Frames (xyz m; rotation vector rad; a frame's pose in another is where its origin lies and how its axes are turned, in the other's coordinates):
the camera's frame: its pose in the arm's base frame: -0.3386 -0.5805 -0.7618 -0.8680 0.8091 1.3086
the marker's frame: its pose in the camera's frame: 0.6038 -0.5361 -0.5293 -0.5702 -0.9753 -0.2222
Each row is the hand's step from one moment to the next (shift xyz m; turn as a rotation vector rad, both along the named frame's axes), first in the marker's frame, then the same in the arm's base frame.
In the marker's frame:
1: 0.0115 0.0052 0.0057 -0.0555 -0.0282 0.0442
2: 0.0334 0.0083 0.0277 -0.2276 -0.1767 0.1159
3: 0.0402 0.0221 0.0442 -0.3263 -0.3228 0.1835
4: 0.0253 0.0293 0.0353 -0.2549 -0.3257 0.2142
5: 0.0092 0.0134 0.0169 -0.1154 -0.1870 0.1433
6: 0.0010 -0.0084 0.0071 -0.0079 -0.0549 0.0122
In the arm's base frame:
1: -0.0077 0.0115 0.0001 -0.0040 -0.0494 0.0581
2: -0.0237 0.0349 0.0131 0.0717 -0.2034 0.2235
3: -0.0447 0.0420 0.0171 0.1474 -0.2850 0.3760
4: -0.0449 0.0259 0.0074 0.1305 -0.2113 0.3940
5: -0.0210 0.0096 0.0042 0.0623 -0.0889 0.2388
6: 0.0023 0.0022 0.0106 0.0362 -0.0028 0.0436

